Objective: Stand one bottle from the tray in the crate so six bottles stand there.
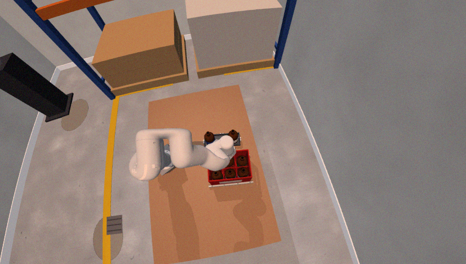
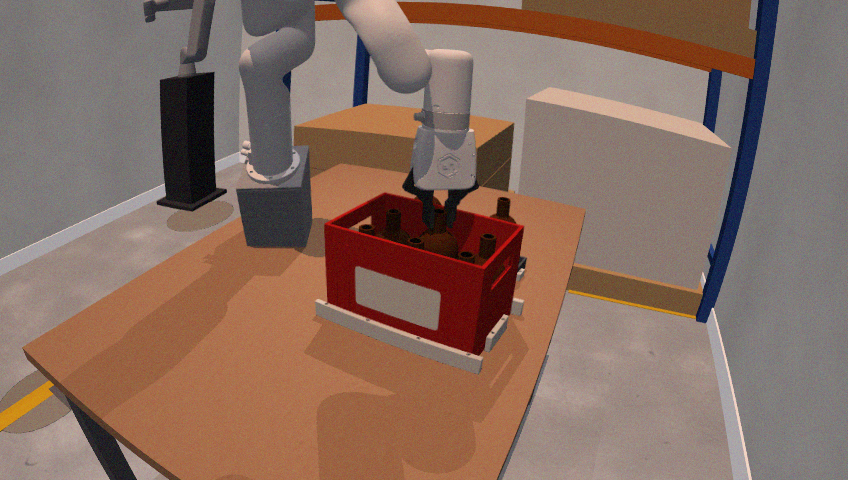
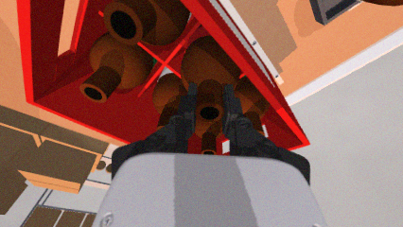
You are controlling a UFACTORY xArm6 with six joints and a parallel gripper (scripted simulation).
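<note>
Right now the red crate is 10 mm behind my hand, 40 mm to the right of it and 90 mm below it. From my hand the other things lie so: grey tray (200 mm to the left, 170 mm below).
</note>
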